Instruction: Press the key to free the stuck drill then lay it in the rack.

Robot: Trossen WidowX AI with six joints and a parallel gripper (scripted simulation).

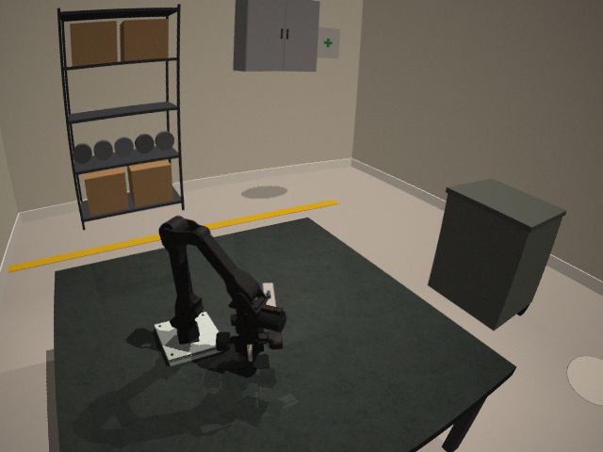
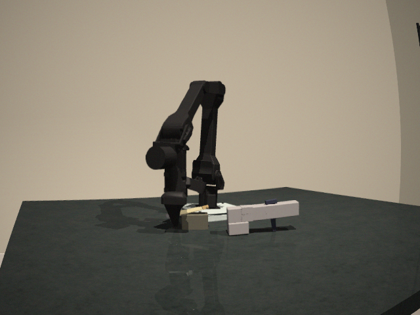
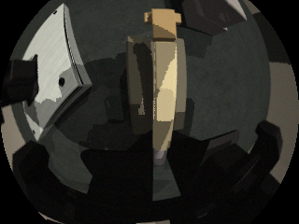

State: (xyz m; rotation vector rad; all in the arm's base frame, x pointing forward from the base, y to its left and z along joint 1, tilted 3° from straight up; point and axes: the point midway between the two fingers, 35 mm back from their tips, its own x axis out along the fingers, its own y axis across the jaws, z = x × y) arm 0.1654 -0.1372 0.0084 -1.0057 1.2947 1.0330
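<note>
My gripper tip is now 1 cm short of the drill, 4 cm to the right of it and 4 cm below it. Also, from my gripper tip: rack 1 cm ahead, 5 cm to the left, 1 cm above; housing 12 cm ahead, 19 cm to the left, 4 cm above; dark blue key 13 cm ahead, 22 cm to the left, 5 cm above.
</note>
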